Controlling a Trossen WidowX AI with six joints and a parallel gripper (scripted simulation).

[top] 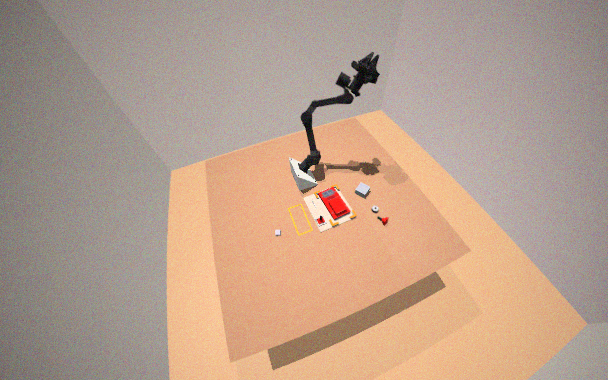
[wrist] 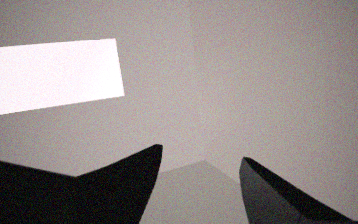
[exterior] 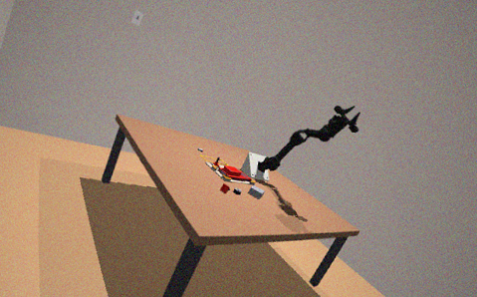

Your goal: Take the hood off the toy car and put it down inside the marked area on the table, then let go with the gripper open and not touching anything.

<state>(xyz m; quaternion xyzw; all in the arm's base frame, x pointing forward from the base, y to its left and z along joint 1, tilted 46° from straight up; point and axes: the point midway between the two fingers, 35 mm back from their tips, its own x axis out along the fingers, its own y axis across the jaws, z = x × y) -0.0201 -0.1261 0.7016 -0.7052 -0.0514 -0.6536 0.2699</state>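
Now: the red hood 40 cm ahead of my gripper tip, 29 cm to the right of it and 64 cm below it. The rest, counted from my gripper tip: grey wheel: 46 cm ahead, 7 cm to the right, 67 cm below.
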